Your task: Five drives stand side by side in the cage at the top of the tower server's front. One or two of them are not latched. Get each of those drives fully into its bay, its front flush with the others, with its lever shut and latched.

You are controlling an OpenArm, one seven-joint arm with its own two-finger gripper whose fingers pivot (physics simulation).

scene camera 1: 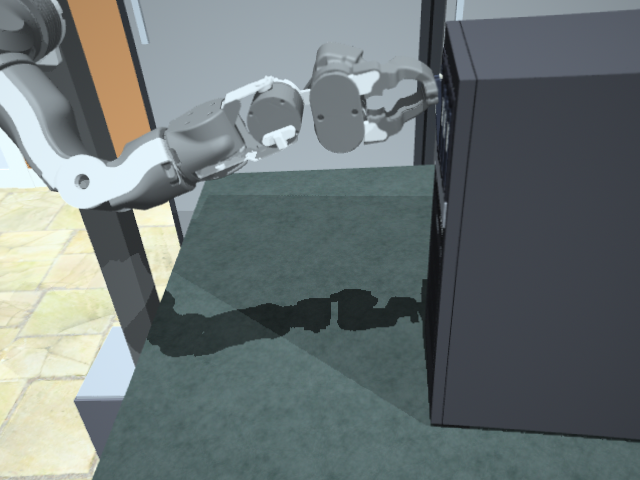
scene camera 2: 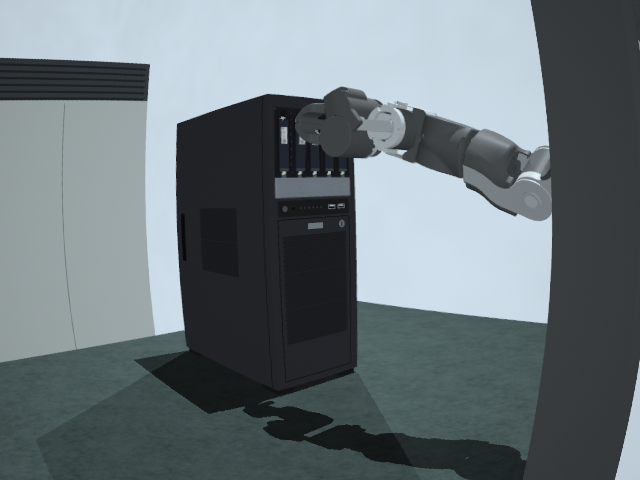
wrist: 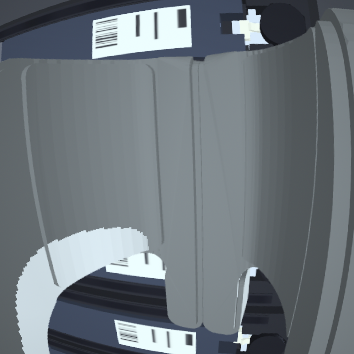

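The tower server (scene camera 1: 547, 248) (scene camera 2: 224, 175) stands upright with five drives side by side in its top cage. In scene camera 2, the leftmost drive (scene camera 2: 283, 150) shows an upright front; the second drive (scene camera 2: 300, 157) is partly hidden by the gripper, and the tops of the others are hidden. My gripper (scene camera 1: 433, 99) (scene camera 2: 303, 125) (wrist: 216, 198) is shut and empty, its fingertips close against the cage front at about the second drive. In scene camera 1, a thin blue edge (scene camera 1: 439, 95) stands slightly forward beside the fingertips. Contact and latching cannot be told. The wrist view shows labelled drives (wrist: 215, 42) (wrist: 102, 315) around the fingers.
The server stands on a green table top (scene camera 1: 310, 232) (scene camera 2: 439, 361). A silver strip (scene camera 2: 312, 188) runs below the cage. A dark post (scene camera 2: 584, 232) stands at the right in scene camera 2. A pale cabinet (scene camera 2: 103, 206) stands at the left.
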